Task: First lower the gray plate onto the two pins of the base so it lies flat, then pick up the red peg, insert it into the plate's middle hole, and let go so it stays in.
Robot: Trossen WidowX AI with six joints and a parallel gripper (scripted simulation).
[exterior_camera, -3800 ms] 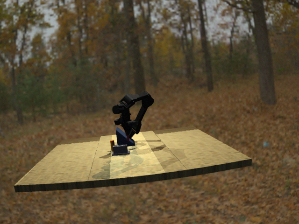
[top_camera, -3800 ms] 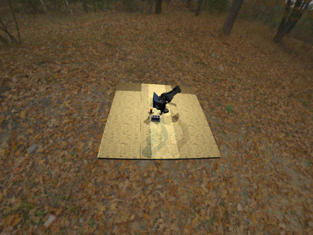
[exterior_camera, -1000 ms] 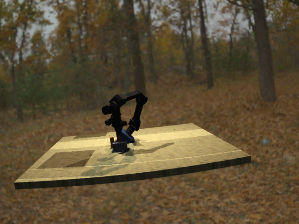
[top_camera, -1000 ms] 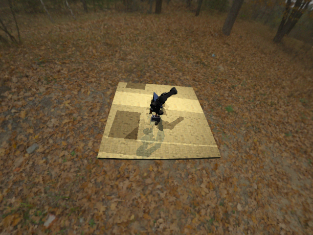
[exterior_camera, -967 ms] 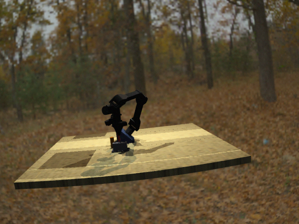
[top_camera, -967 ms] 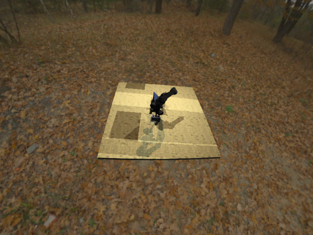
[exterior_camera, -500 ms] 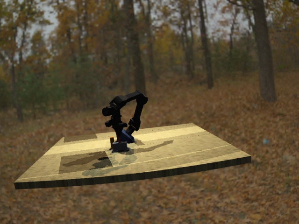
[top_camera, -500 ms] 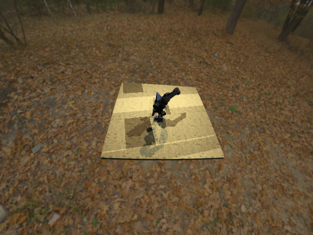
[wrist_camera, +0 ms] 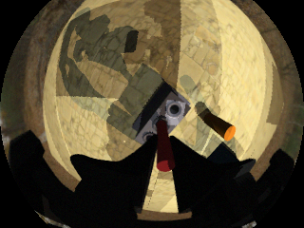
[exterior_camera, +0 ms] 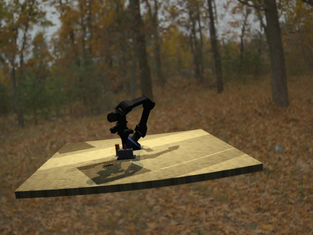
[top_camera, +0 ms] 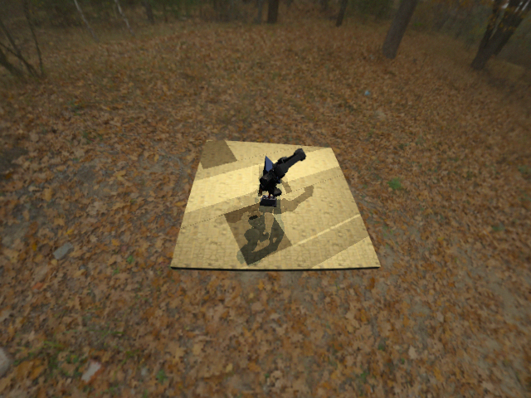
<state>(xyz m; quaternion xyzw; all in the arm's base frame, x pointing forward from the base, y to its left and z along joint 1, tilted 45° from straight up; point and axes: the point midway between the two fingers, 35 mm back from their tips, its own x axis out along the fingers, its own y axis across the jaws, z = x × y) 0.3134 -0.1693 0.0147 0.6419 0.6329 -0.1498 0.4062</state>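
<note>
Right now the red peg is right at my gripper tip. Round my gripper tip: orange cylinder 11 cm behind, 6 cm below, 4 cm to the right; gray plate 5 cm below.
</note>
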